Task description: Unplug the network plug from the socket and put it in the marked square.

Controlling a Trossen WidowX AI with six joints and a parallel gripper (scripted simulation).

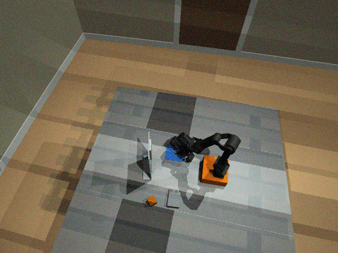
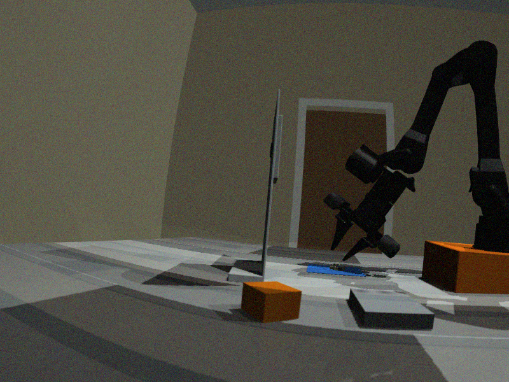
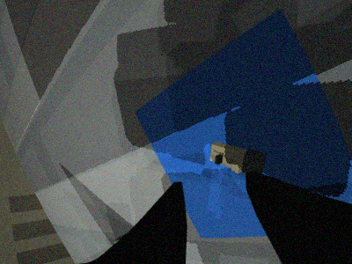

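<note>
Right now my gripper tip is 3 cm above the tan network plug. From my gripper tip the other things lie so: blue marked square 3 cm below; flat grey block 7 cm behind, 30 cm to the left, 3 cm below; upright panel 13 cm ahead, 14 cm to the left, 10 cm above.
</note>
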